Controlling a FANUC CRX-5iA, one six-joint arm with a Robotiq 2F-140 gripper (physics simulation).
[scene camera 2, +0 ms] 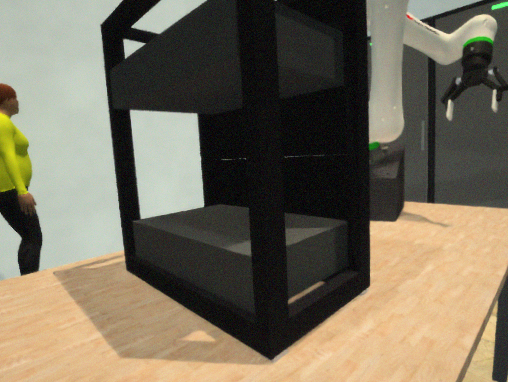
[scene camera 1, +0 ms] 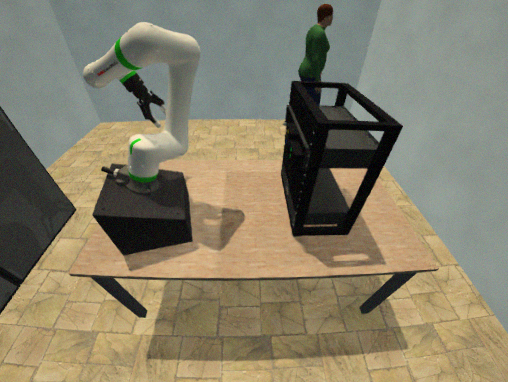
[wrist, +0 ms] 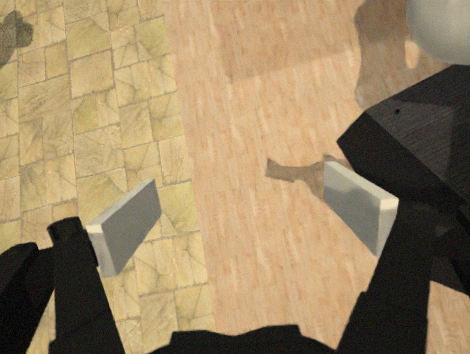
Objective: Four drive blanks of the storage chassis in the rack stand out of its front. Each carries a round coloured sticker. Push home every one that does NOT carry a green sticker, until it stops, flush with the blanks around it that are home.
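Pixels of known places: gripper, fingertip midpoint: point(scene camera 2: 470, 114) point(scene camera 1: 164, 121) point(wrist: 239, 189); arm's base, link origin: point(scene camera 1: 142, 184).
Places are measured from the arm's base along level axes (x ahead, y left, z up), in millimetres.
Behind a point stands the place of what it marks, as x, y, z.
Note:
The black rack point(scene camera 1: 368, 185) @(1007, -55, 108) point(scene camera 2: 267, 200) @(978, 449, -12) stands upright on the table. It holds an upper dark grey box point(scene camera 1: 350, 141) @(906, 23, 258) point(scene camera 2: 185, 70) @(1000, 297, 181) and a lower one point(scene camera 1: 325, 197) @(904, 80, -97) point(scene camera 2: 190, 265) @(990, 238, -150); I cannot tell which is the storage chassis. The rack's front faces the arm and is seen nearly edge-on in scene camera 1, with tiny green and yellow marks. The separate blanks and their stickers cannot be made out; scene camera 2 shows the rack from behind. My gripper point(scene camera 1: 160, 116) @(-8, 396, 143) point(scene camera 2: 472, 111) @(-8, 396, 143) point(wrist: 239, 189) @(-8, 396, 143) is open and empty, high beside the arm, well apart from the rack.
The arm's black pedestal point(scene camera 1: 145, 200) @(58, -98, -8) point(scene camera 2: 387, 185) @(134, 169, -97) point(wrist: 415, 135) @(60, 149, -40) stands on the wooden table point(scene camera 1: 260, 250) @(582, -167, -236) point(scene camera 2: 425, 300) @(667, 518, -236) point(wrist: 240, 125) @(203, 418, -236). A dark cabinet point(scene camera 1: 30, 210) is at the left in scene camera 1. A person point(scene camera 1: 315, 52) stands behind the rack; a person in yellow point(scene camera 2: 15, 150) shows in scene camera 2.

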